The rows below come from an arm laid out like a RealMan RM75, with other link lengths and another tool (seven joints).
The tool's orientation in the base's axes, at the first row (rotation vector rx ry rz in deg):
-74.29 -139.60 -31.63
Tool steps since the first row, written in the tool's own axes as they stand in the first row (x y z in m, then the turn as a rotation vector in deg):
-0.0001 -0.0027 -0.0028 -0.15 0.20 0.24
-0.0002 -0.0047 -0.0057 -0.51 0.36 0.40
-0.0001 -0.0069 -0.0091 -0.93 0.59 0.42
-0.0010 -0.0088 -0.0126 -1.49 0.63 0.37
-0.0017 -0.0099 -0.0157 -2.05 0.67 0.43
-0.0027 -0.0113 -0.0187 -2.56 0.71 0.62
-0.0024 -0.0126 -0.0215 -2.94 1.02 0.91
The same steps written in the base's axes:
-0.0019 -0.0028 0.0019 0.22 0.11 -0.24
-0.0033 -0.0053 0.0040 0.53 0.01 -0.51
-0.0048 -0.0080 0.0066 0.95 -0.16 -0.68
-0.0056 -0.0112 0.0089 1.29 -0.56 -0.88
-0.0058 -0.0138 0.0111 1.61 -0.91 -1.18
-0.0061 -0.0167 0.0130 1.90 -1.17 -1.57
-0.0071 -0.0185 0.0154 2.33 -1.14 -1.94

